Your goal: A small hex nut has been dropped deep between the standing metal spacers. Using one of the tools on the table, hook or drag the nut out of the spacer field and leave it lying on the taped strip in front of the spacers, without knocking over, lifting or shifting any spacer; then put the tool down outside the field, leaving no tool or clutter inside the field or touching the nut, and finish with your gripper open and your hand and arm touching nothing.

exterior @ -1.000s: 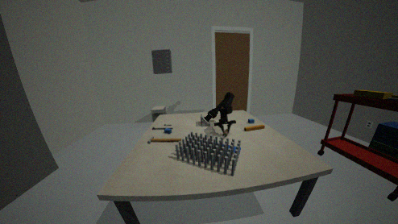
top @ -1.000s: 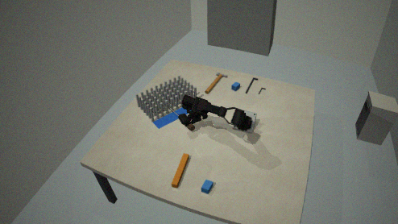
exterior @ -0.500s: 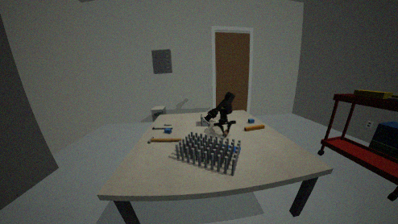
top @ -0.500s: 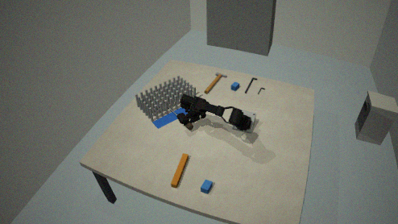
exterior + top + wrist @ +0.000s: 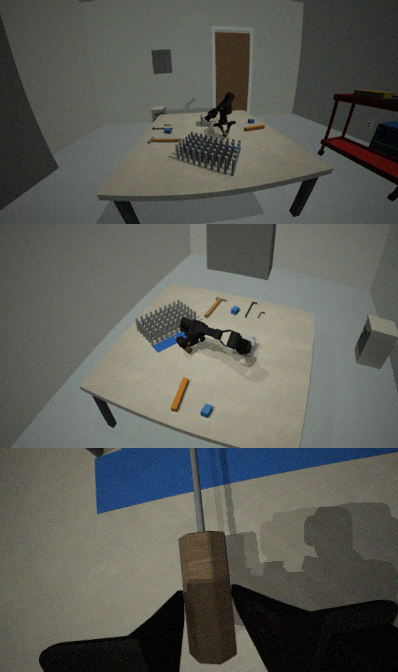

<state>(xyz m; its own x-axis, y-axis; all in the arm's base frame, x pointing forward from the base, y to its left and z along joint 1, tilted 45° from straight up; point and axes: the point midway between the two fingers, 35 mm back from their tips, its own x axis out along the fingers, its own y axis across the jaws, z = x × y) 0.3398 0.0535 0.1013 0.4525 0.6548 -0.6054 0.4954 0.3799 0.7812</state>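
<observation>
Right now my gripper tip is 11 cm to the left of the blue taped strip, 10 cm short of it and 4 cm above it. Also, from my gripper tip: orange bar (34 cm to the left, 10 cm behind, 2 cm below).
</observation>
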